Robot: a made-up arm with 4 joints. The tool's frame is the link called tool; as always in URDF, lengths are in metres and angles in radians. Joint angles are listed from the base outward. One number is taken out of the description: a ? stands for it. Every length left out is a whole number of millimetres.
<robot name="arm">
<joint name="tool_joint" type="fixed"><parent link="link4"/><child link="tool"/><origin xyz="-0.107 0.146 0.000" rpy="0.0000 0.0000 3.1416"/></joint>
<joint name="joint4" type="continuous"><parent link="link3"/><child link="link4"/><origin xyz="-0.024 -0.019 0.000" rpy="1.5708 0.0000 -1.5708"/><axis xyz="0 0 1"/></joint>
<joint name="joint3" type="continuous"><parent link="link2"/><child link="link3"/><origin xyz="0.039 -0.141 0.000" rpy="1.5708 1.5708 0.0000"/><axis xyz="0 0 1"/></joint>
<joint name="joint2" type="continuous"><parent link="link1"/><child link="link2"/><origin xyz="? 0.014 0.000" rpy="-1.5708 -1.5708 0.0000"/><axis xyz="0 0 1"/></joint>
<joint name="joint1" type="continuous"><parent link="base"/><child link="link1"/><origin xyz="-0.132 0.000 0.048" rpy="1.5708 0.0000 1.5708"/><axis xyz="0 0 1"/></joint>
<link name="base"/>
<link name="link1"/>
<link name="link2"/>
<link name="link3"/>
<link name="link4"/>
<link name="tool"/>
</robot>
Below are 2 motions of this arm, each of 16 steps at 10 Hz.
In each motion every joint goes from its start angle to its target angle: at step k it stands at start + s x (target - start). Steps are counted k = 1, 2, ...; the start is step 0. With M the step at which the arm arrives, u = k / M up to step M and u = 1 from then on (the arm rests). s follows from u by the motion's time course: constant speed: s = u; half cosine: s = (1 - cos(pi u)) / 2; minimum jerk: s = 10 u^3 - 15 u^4 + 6 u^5.
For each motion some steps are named. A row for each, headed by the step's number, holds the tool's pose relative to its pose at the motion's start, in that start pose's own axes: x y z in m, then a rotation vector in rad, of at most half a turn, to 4 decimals.
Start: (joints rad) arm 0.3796 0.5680 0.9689 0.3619
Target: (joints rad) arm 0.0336 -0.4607 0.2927 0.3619
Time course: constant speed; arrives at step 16
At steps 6, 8, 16:
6: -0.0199 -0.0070 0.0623 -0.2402 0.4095 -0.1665
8: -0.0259 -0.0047 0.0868 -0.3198 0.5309 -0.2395
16: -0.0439 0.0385 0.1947 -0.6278 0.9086 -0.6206

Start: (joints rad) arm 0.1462 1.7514 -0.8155 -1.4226
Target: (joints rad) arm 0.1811 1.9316 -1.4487 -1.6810
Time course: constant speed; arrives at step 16
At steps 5, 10, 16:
5: -0.0090 0.0087 0.0393 -0.1910 -0.0257 -0.0479
10: -0.0217 0.0236 0.0792 -0.3801 -0.0734 -0.1039
16: -0.0426 0.0499 0.1247 -0.6016 -0.1584 -0.1809

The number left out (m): -0.102
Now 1 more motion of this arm.
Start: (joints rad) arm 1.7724 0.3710 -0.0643 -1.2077
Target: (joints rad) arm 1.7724 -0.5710 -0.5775 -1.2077
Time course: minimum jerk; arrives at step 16
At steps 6, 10, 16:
6: -0.0503 -0.0536 0.0116 -0.1189 0.0825 -0.2571
10: -0.1502 -0.1086 0.0300 -0.2736 0.2859 -0.6652
16: -0.2154 -0.1219 0.0406 -0.3368 0.4491 -0.9032

